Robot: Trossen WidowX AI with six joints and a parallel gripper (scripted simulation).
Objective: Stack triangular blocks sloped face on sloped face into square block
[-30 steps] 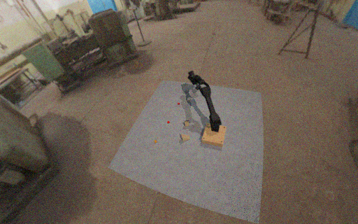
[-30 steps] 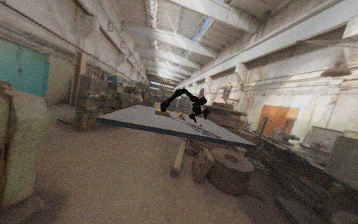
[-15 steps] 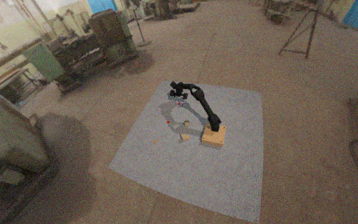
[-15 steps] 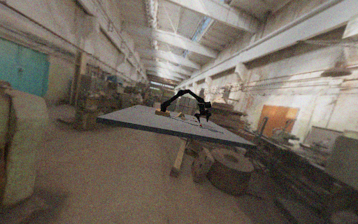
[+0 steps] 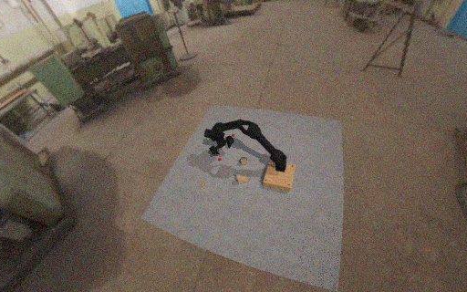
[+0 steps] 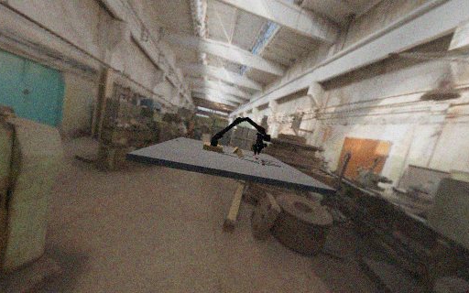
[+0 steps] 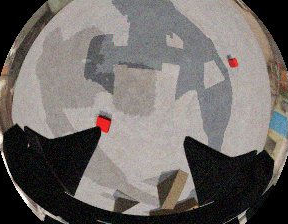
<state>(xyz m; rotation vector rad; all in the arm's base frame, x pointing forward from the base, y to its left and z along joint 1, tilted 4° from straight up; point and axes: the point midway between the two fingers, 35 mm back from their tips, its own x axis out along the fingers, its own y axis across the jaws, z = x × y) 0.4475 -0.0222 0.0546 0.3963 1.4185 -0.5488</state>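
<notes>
Now: gripper tip 20 cm past the tan triangular block, 18 cm to the right of it and 3 cm above it. From my gripper tip the other things lie so: orange marker: 5 cm ahead, 29 cm to the left, 5 cm below.
</notes>
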